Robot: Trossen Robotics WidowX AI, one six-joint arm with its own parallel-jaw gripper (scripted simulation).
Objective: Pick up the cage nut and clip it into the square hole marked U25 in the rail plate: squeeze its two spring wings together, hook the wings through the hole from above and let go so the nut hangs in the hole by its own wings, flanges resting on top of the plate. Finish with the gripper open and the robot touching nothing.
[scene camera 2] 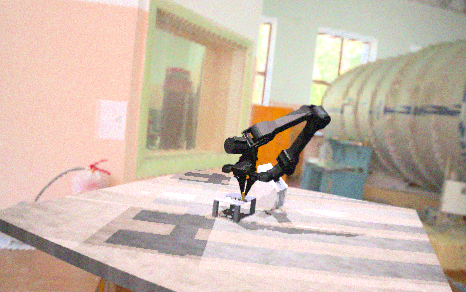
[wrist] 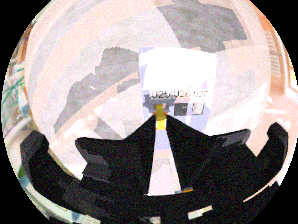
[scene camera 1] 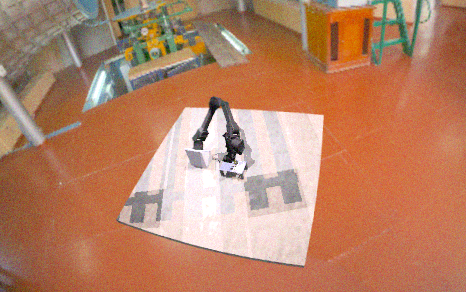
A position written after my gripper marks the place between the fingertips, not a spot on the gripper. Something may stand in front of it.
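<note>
You'd find my gripper (scene camera 2: pixel 243 195) in the scene view, and I can see it (wrist: pixel 160 118) from the wrist as well.
</note>
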